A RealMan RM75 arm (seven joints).
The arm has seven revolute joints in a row. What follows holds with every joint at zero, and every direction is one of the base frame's. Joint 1 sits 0.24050 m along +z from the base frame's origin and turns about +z. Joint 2 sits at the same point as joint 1 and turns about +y. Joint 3 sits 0.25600 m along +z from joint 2 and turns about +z. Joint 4 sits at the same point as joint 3 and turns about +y. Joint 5 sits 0.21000 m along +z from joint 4 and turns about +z. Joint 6 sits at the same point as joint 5 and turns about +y. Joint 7 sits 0.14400 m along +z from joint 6 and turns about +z. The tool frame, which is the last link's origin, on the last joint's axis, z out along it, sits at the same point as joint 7; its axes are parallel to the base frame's.
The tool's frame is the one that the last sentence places.
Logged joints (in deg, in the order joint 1, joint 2, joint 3, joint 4, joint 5, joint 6, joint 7), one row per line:
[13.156, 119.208, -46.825, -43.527, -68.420, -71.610, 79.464]
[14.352, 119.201, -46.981, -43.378, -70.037, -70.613, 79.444]
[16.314, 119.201, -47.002, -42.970, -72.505, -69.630, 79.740]
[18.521, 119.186, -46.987, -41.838, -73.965, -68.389, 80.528]
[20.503, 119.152, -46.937, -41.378, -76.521, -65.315, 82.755]
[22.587, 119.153, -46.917, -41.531, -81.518, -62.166, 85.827]
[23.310, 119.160, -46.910, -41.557, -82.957, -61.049, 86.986]
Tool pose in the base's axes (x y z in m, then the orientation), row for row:
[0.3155, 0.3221, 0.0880, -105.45, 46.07, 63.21]
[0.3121, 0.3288, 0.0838, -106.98, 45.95, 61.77]
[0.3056, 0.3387, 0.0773, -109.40, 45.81, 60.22]
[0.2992, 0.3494, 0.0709, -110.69, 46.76, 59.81]
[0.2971, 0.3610, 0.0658, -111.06, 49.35, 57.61]
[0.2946, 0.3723, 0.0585, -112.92, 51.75, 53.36]
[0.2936, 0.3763, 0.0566, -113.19, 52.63, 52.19]
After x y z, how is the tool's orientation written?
As a rotation vector, in degrees.
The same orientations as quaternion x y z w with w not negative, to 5 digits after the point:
[-0.73170, 0.31967, 0.43860, 0.41237]
[-0.74093, 0.31824, 0.42781, 0.40832]
[-0.75429, 0.31585, 0.41520, 0.39862]
[-0.75974, 0.32094, 0.41052, 0.38893]
[-0.76150, 0.33838, 0.39501, 0.38676]
[-0.77222, 0.35390, 0.36491, 0.38115]
[-0.77374, 0.35977, 0.35676, 0.38028]

